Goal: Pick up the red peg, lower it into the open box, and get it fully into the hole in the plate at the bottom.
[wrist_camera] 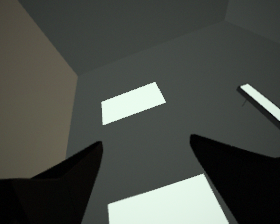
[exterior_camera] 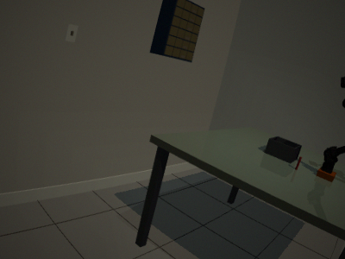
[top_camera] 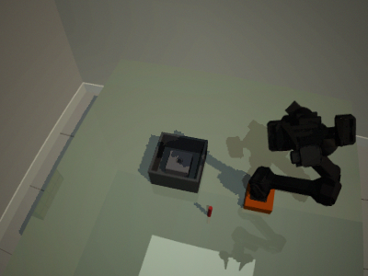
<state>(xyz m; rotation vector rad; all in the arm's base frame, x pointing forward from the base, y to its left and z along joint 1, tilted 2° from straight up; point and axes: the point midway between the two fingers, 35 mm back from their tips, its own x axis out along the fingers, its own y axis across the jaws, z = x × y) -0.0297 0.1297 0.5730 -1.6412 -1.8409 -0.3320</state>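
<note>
Now: the red peg 19 cm ahead of my gripper tip, 6 cm to the right of it and 59 cm below it. Also, from my gripper tip: dark box 35 cm ahead, 22 cm to the right, 60 cm below; then grey plate 35 cm ahead, 22 cm to the right, 58 cm below.
</note>
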